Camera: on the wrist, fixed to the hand. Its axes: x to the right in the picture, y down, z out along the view.
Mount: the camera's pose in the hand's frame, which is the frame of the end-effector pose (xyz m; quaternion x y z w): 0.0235 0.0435 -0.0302 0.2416 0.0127 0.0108 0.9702
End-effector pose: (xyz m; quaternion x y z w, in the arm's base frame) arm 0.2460 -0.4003 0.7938 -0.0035 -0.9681 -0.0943 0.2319
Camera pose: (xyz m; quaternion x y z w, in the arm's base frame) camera 0.2408 -0.3640 0.8387 0.0434 -0.9591 0.1449 0.2392
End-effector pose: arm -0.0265 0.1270 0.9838 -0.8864 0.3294 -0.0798 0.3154
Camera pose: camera -0.0422 0.0714 0.9794 -0.7792 0.3139 -0.1649 0.5168
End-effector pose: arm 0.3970 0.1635 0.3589 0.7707 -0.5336 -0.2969 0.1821
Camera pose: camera 0.3916 0.1247 0.4016 0.7898 -0.5955 -0.1474 0.0005
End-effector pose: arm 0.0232 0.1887 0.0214 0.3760 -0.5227 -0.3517 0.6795
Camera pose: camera 0.0612 0.1930 0.0649 0.5278 -0.5875 -0.2028 0.5789
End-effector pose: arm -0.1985 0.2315 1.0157 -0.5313 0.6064 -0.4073 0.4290
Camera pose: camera -0.2417 0.2138 0.9814 -0.4001 0.5011 -0.5438 0.5413
